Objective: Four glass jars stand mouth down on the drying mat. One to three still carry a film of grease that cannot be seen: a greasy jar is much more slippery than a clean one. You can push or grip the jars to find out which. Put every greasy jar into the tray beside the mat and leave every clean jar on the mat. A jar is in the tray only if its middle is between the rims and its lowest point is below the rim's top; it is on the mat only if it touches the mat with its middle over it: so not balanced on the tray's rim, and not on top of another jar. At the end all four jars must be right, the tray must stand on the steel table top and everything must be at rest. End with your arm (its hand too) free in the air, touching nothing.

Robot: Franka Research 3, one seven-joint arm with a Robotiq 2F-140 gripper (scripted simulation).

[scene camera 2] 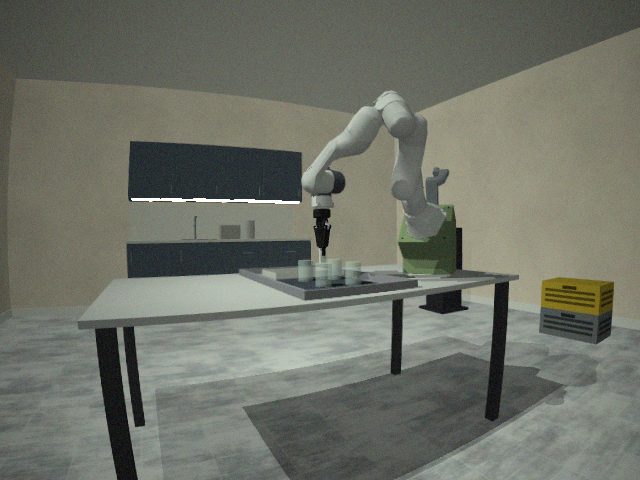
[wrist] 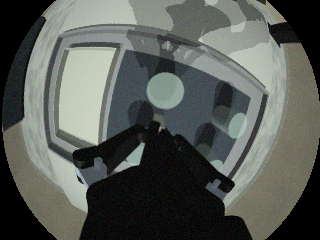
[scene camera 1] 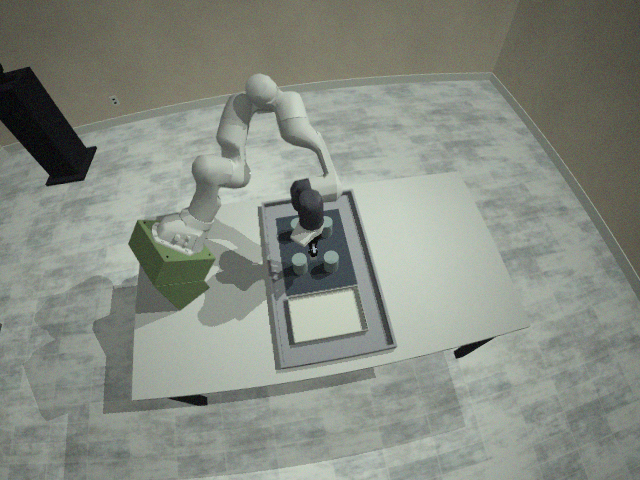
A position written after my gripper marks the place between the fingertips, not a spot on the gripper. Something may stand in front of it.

Observation:
I see my gripper (wrist: pixel 156 121), a jar (wrist: pixel 165 90), a jar (wrist: pixel 233 123), a pale tray (scene camera 1: pixel 333 313) and a grey steel surround (scene camera 1: pixel 378 335).
The pale tray shows as well in the wrist view (wrist: pixel 80 85). The grey steel surround also shows in the wrist view (wrist: pixel 142 44).

